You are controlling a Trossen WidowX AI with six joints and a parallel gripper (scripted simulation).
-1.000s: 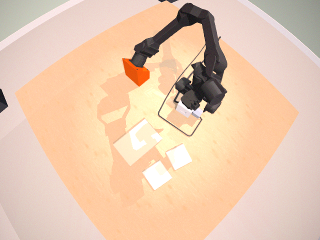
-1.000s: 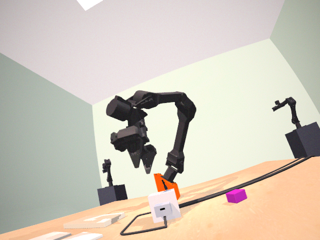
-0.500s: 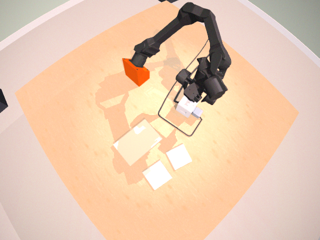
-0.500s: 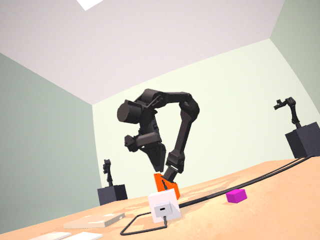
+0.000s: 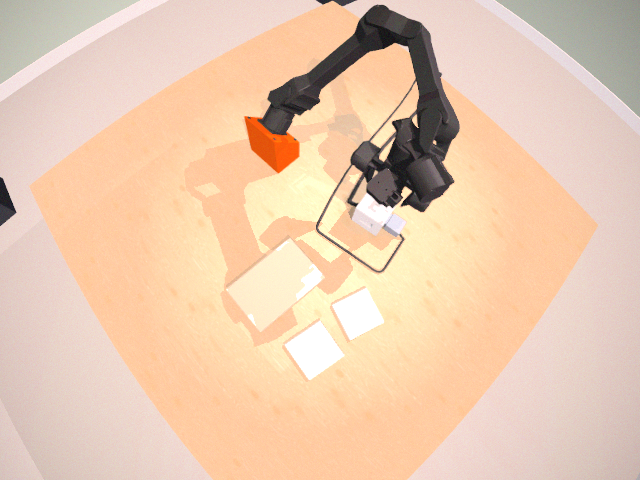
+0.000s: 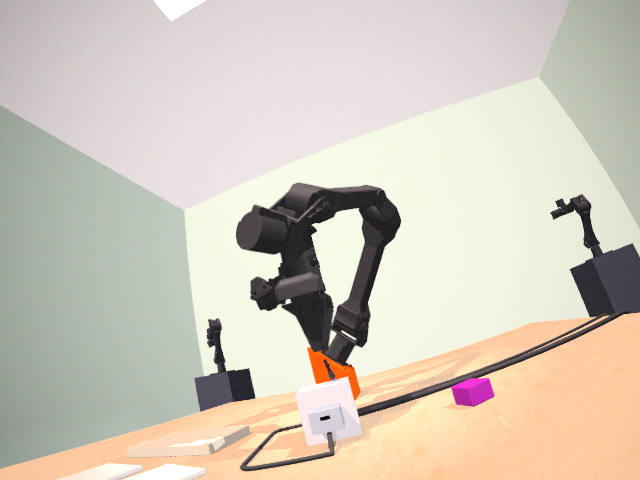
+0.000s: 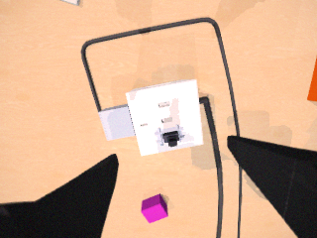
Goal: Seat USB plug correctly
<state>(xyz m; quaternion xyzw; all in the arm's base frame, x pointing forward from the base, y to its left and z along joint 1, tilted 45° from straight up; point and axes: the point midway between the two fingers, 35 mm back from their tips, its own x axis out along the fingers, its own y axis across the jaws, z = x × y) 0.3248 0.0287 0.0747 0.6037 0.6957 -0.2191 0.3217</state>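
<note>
My gripper tip is 3 cm above the dark USB plug. From my gripper tip the other things lie so: magenta block 1 cm ahead, 19 cm to the left, 11 cm below; then USB socket 1 cm to the left, 6 cm below.
</note>
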